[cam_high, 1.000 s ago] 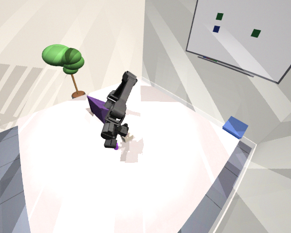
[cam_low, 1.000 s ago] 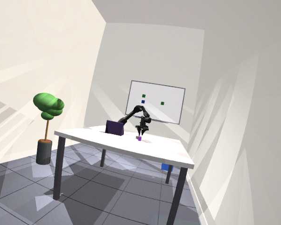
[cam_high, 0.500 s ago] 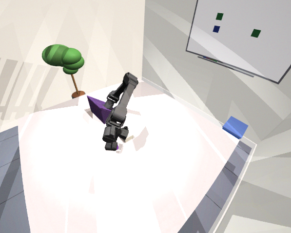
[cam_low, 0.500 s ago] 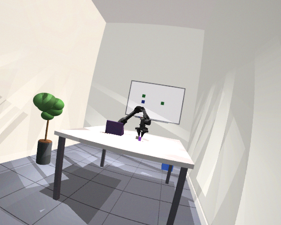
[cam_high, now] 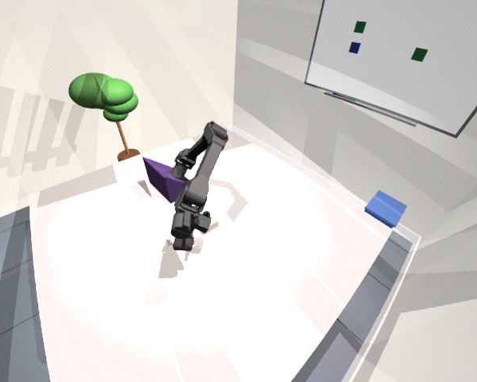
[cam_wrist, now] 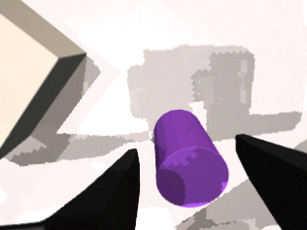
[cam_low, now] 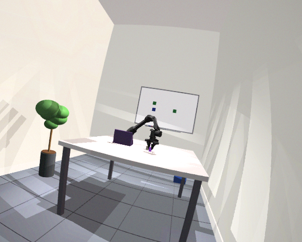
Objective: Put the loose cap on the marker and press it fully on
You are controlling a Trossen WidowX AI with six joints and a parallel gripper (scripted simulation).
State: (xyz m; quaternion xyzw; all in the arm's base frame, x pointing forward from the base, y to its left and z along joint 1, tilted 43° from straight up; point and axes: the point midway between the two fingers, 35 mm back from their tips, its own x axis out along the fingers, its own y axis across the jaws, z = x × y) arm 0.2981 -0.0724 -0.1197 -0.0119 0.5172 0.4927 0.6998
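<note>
Right now my gripper tip is right at the purple cap.
</note>
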